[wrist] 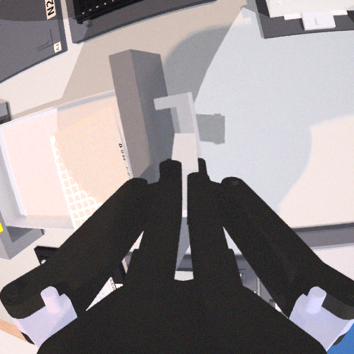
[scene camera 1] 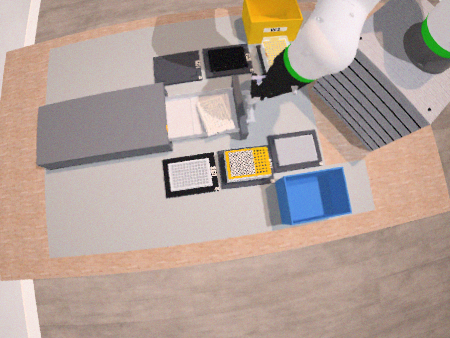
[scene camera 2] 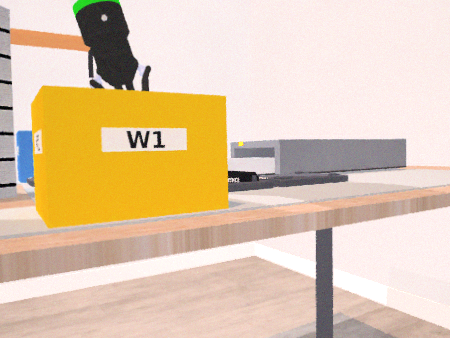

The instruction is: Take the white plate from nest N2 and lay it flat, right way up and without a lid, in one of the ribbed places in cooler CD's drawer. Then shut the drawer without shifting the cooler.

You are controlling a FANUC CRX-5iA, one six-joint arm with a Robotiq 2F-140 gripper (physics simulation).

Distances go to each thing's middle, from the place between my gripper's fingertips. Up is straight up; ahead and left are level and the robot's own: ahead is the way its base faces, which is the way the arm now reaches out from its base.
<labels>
The drawer (wrist: pixel 141 107) lies 150 mm ahead of my hand, 20 mm to the left of it and 20 mm below it. The rest, counted from my hand: black plate (scene camera 1: pixel 230 58) (50 mm ahead, 190 mm to the right, 40 mm below); yellow-topped rack (scene camera 1: pixel 247 164) (40 mm ahead, 200 mm to the left, 20 mm below).
</labels>
